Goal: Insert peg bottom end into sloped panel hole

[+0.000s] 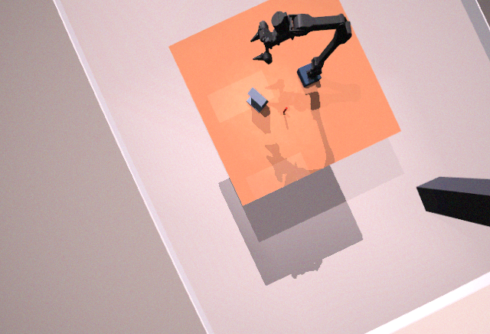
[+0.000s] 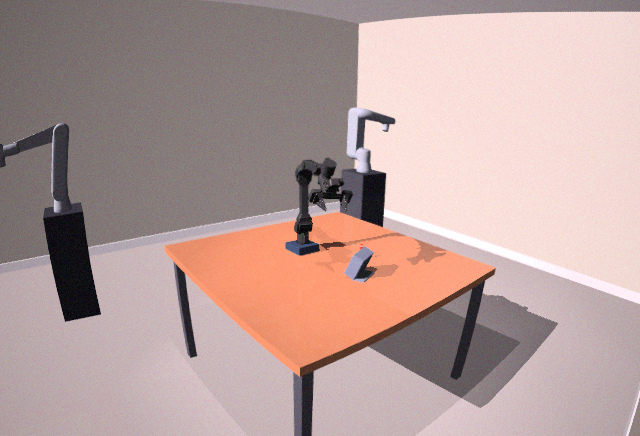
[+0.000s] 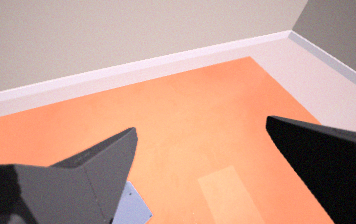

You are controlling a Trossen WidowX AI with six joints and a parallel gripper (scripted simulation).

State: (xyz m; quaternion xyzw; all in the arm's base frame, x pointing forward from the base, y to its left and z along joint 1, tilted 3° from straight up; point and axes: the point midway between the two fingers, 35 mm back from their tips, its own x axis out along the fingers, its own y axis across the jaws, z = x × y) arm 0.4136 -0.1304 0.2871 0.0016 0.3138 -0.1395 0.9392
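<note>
Right now the red peg is 30 cm to the left of my gripper tip, 27 cm below it and 14 cm behind it. Also, from my gripper tip: sloped panel (27 cm below, 15 cm to the left).
</note>
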